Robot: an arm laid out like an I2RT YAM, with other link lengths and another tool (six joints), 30 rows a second.
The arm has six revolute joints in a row. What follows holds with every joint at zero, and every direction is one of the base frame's. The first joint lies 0.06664 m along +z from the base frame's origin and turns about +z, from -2.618 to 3.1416 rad. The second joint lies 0.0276 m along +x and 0.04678 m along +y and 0.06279 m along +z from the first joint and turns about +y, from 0 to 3.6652 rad. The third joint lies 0.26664 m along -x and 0.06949 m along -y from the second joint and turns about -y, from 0 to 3.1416 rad. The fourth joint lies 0.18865 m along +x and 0.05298 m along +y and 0.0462 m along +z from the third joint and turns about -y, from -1.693 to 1.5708 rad. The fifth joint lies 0.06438 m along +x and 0.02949 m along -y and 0.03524 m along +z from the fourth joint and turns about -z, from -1.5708 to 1.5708 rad. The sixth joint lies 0.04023 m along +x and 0.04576 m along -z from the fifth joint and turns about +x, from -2.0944 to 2.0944 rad. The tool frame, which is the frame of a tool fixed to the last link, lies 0.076 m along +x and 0.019 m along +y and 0.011 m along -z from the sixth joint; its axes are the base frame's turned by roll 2.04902, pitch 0.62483 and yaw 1.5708 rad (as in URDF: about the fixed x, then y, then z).
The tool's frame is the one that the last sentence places.
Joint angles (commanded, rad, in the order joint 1, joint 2, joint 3, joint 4, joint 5, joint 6), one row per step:
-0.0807, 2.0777, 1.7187, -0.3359, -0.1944, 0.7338
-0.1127, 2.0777, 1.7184, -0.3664, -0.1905, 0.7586
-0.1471, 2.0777, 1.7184, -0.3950, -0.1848, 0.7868
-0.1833, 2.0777, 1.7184, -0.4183, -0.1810, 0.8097
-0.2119, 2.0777, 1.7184, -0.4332, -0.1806, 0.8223
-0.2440, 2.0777, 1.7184, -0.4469, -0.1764, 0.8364
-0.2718, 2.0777, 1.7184, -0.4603, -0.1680, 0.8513
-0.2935, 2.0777, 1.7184, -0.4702, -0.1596, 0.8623
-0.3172, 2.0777, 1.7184, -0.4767, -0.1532, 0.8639
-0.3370, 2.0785, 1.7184, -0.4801, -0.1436, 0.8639
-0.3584, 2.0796, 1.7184, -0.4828, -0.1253, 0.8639
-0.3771, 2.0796, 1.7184, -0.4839, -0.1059, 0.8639
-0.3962, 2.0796, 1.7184, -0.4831, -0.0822, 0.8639
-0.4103, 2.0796, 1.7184, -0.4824, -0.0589, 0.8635
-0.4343, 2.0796, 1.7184, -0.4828, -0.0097, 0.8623
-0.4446, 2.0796, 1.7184, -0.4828, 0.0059, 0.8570
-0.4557, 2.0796, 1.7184, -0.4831, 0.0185, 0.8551
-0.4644, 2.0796, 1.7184, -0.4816, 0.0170, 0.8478
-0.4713, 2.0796, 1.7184, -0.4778, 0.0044, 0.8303
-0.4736, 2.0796, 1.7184, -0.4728, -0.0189, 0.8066
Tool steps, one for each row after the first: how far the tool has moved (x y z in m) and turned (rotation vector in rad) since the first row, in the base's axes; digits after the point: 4 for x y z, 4 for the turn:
-0.0033, -0.0156, -0.0037, 0.0193, 0.0338, -0.0508
-0.0068, -0.0324, -0.0071, 0.0403, 0.0652, -0.1081
-0.0106, -0.0497, -0.0097, 0.0587, 0.0900, -0.1625
-0.0138, -0.0629, -0.0113, 0.0708, 0.1050, -0.2001
-0.0173, -0.0781, -0.0129, 0.0819, 0.1187, -0.2450
-0.0210, -0.0917, -0.0145, 0.0907, 0.1323, -0.2893
-0.0242, -0.1023, -0.0158, 0.0960, 0.1423, -0.3249
-0.0275, -0.1137, -0.0167, 0.0954, 0.1482, -0.3545
-0.0302, -0.1236, -0.0177, 0.0910, 0.1523, -0.3813
-0.0334, -0.1352, -0.0190, 0.0807, 0.1568, -0.4161
-0.0364, -0.1457, -0.0196, 0.0690, 0.1591, -0.4489
-0.0397, -0.1569, -0.0201, 0.0541, 0.1602, -0.4851
-0.0424, -0.1658, -0.0205, 0.0388, 0.1617, -0.5158
-0.0481, -0.1818, -0.0215, 0.0060, 0.1675, -0.5746
-0.0506, -0.1879, -0.0218, -0.0078, 0.1699, -0.5924
-0.0532, -0.1940, -0.0220, -0.0169, 0.1721, -0.6113
-0.0547, -0.1976, -0.0219, -0.0207, 0.1713, -0.6139
-0.0552, -0.1991, -0.0216, -0.0248, 0.1678, -0.5997
-0.0544, -0.1976, -0.0209, -0.0268, 0.1617, -0.5690

